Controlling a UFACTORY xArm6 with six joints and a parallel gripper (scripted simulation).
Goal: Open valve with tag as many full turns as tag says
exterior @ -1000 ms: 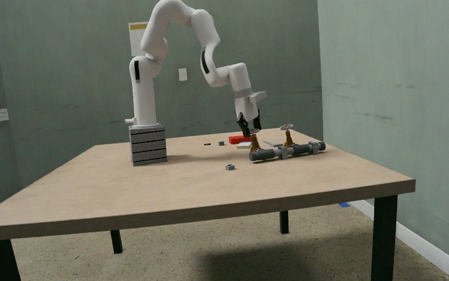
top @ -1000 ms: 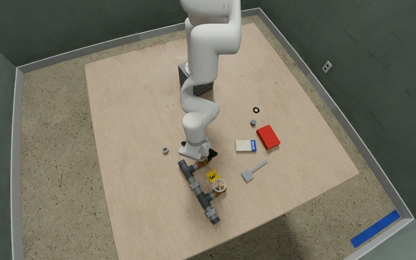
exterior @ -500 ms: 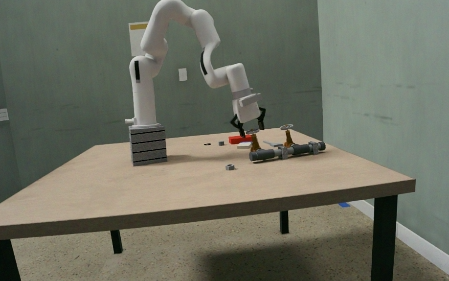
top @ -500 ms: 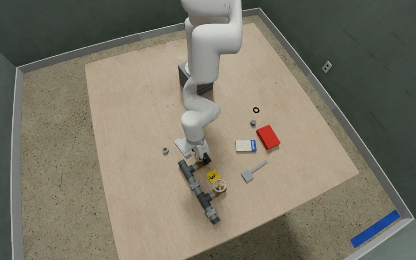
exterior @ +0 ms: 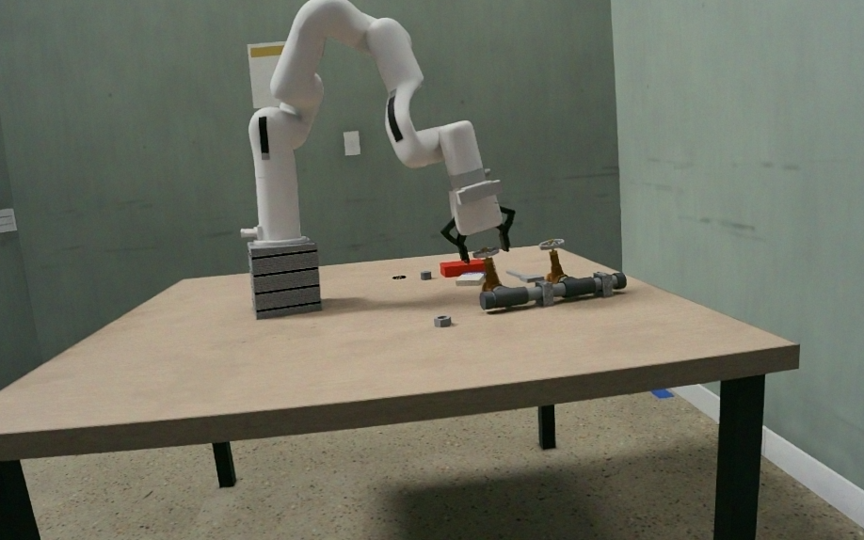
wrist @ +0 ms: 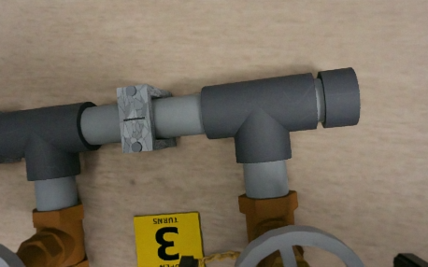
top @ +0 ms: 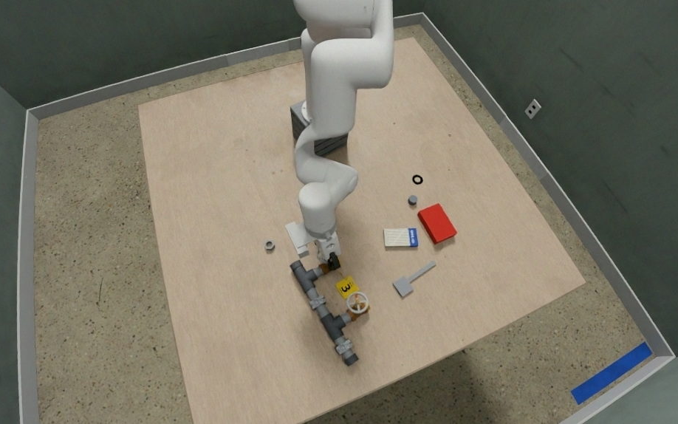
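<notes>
My hand is 11 cm above the yellow tag, 9 cm short of it and 4 cm to the right of it. Round my hand: grey scraper: 22 cm to the left, 16 cm ahead, 11 cm below; white card: 26 cm to the left, 10 cm below, 3 cm ahead; red block: 39 cm to the left, 10 cm below, 4 cm ahead.
</notes>
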